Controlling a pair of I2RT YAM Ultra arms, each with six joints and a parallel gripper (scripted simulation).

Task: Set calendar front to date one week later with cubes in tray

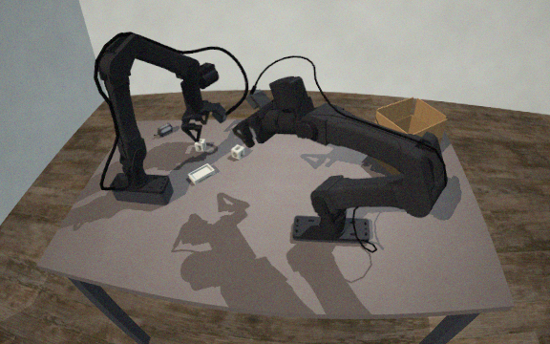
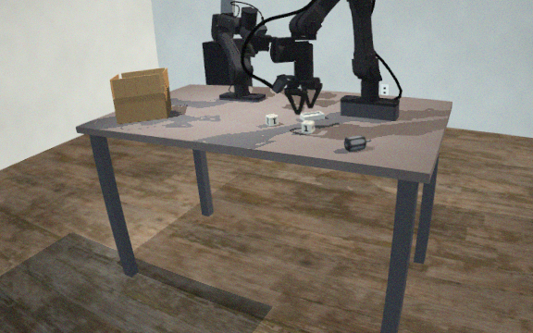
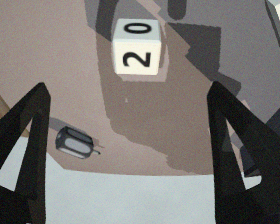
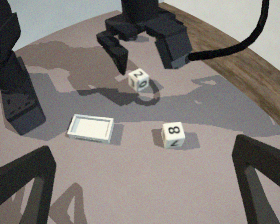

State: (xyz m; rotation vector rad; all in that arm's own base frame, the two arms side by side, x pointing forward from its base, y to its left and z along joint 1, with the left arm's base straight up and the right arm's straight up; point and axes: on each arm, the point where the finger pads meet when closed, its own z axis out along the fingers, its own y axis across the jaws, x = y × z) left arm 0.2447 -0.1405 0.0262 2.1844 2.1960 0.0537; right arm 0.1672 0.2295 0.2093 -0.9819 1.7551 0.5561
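Note:
Right now the white calendar tray is 140 mm behind my left hand, 70 mm below it and 60 mm to the right of it. Round my left hand: cardboard box (690 mm to the right, 100 mm ahead).

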